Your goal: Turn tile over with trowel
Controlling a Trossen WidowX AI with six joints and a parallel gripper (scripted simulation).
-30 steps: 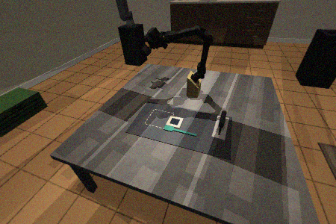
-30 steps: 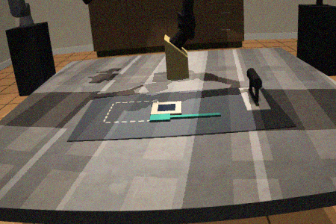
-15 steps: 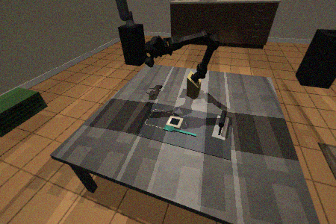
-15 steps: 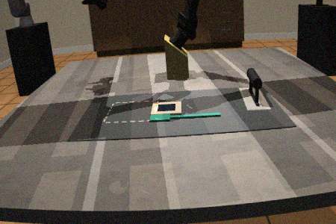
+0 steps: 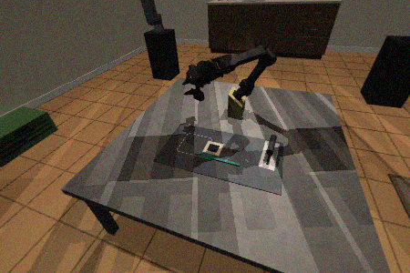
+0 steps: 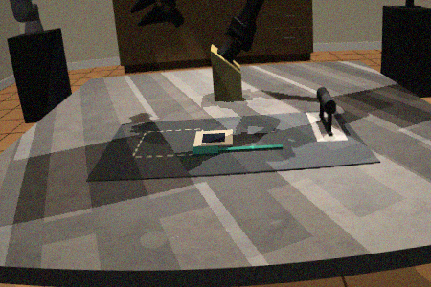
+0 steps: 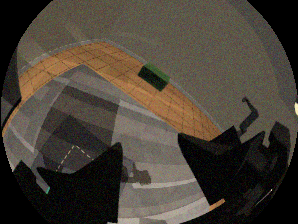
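My gripper tip is 470 mm to the right of the white flat tool, 270 mm above it and 30 mm short of it. Also, from my gripper tip: cream tile 310 mm below, 180 mm to the left, 60 mm ahead; dark mat 330 mm below, 220 mm to the left, 70 mm ahead; green trowel 310 mm below, 210 mm to the left, 130 mm ahead.
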